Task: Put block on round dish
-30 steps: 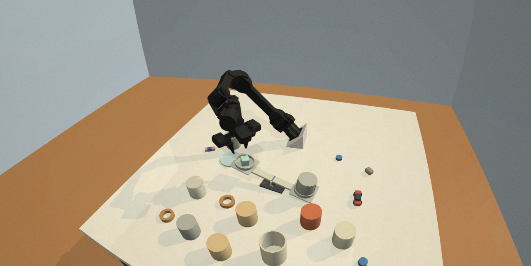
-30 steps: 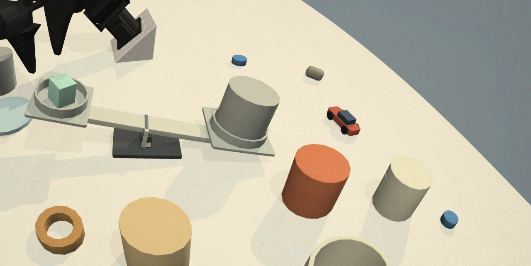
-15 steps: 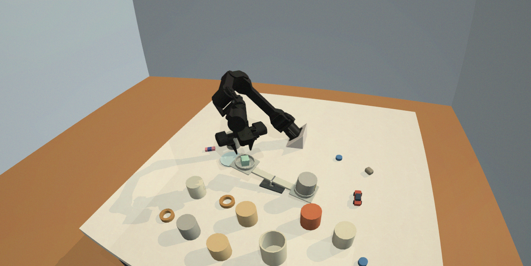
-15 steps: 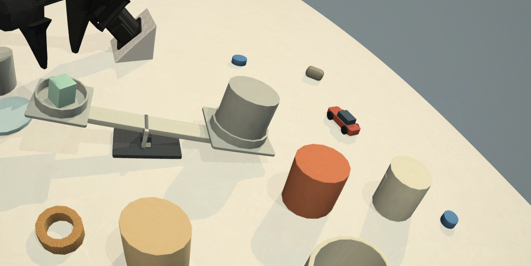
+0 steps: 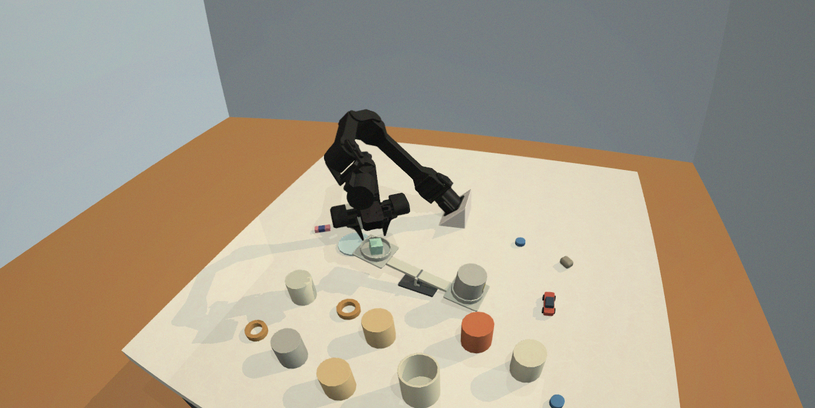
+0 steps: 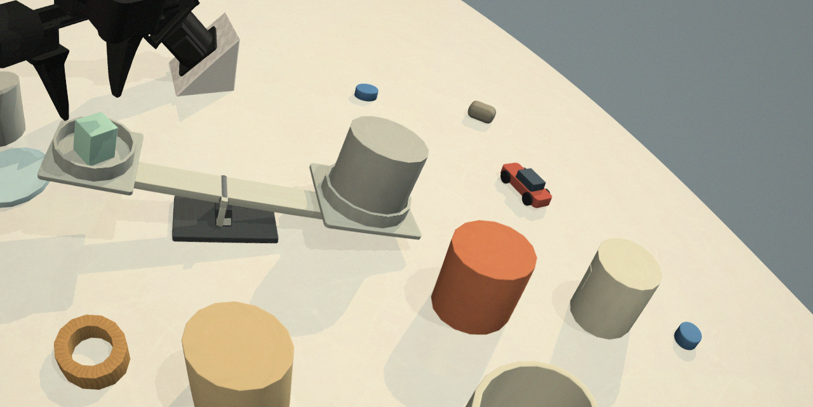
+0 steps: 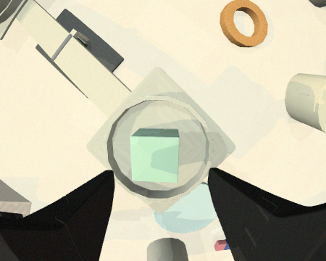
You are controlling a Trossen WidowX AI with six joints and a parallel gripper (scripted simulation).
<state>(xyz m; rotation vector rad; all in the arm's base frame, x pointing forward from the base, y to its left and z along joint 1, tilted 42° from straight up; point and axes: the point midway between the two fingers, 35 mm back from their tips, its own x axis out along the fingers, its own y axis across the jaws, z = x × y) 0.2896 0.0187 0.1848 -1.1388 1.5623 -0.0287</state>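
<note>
The pale green block lies 30 mm below my gripper tip. From my gripper tip the other things lie so: toy car: 10 mm behind, 460 mm to the left, 100 mm below; then pale blue round dish: 70 mm behind, 120 mm to the right, 110 mm below; then pink-and-blue eraser: 100 mm behind, 250 mm to the right, 110 mm below.
</note>
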